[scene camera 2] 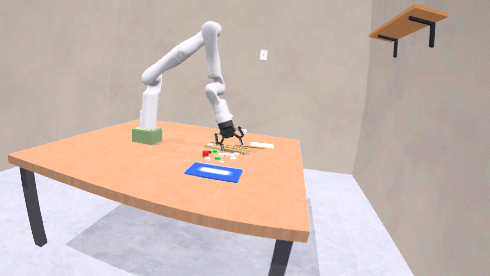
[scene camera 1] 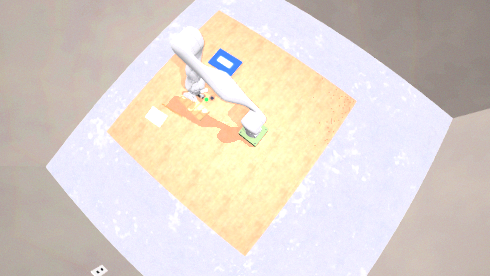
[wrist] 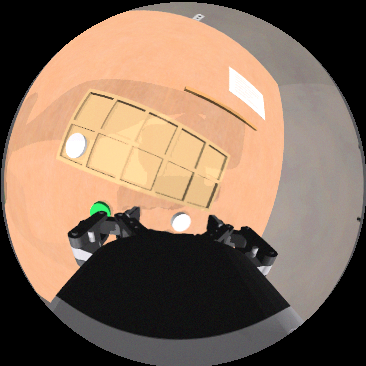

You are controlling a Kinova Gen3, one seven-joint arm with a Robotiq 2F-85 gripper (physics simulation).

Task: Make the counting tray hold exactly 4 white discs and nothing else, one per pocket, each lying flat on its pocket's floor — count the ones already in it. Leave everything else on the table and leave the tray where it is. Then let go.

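The counting tray (wrist: 107, 157) (scene camera 2: 242, 150), light wood with two rows of square pockets, lies flat. One white disc (wrist: 76, 145) lies in the left end pocket of the near row in the wrist view; the other pockets look empty. My gripper (wrist: 173, 218) (scene camera 2: 232, 146) is open, low at the tray's near side. Another white disc (wrist: 181, 222) lies outside the tray and shows between the open fingertips, not gripped. A green disc (wrist: 100, 209) lies by the left finger. More white discs (scene camera 2: 233, 158) (scene camera 2: 207, 158) lie on the table. My gripper's body hides what is beneath it.
A red block (scene camera 2: 205, 153) and another green disc (scene camera 2: 217, 158) lie near the loose white discs. A blue board (scene camera 2: 195, 173) (scene camera 1: 214, 61) with a white centre lies nearby. A thin wooden strip (wrist: 222, 107) and a white sheet (wrist: 246, 92) (scene camera 1: 156, 116) lie beyond the tray.
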